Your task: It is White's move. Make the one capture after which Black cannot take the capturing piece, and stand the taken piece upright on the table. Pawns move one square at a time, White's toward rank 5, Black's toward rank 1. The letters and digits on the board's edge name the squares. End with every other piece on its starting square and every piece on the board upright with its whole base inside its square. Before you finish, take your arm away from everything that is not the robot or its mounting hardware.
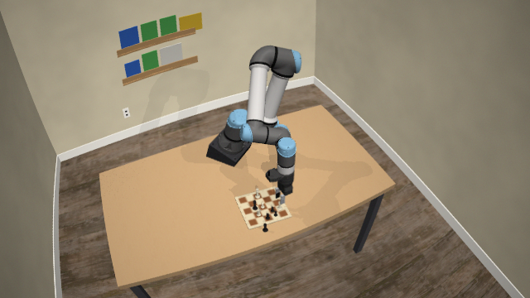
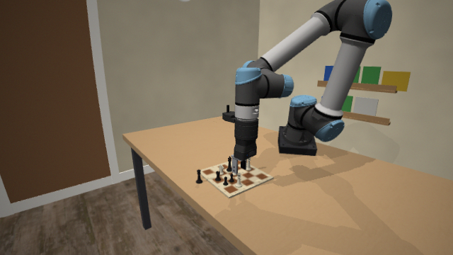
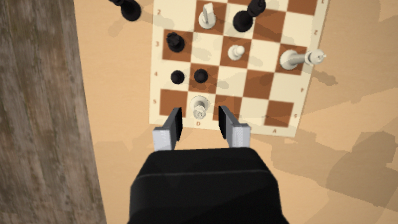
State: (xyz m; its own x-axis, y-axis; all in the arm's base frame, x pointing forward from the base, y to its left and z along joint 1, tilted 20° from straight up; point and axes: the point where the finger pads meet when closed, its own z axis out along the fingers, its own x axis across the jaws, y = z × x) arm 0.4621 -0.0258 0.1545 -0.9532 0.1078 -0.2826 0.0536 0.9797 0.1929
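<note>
Now: hand 60 mm to the left of the white pawn, 60 mm above it and 50 mm past it. From my hand the other things lie so: chessboard 80 mm below, 60 mm to the right, 50 mm behind.
</note>
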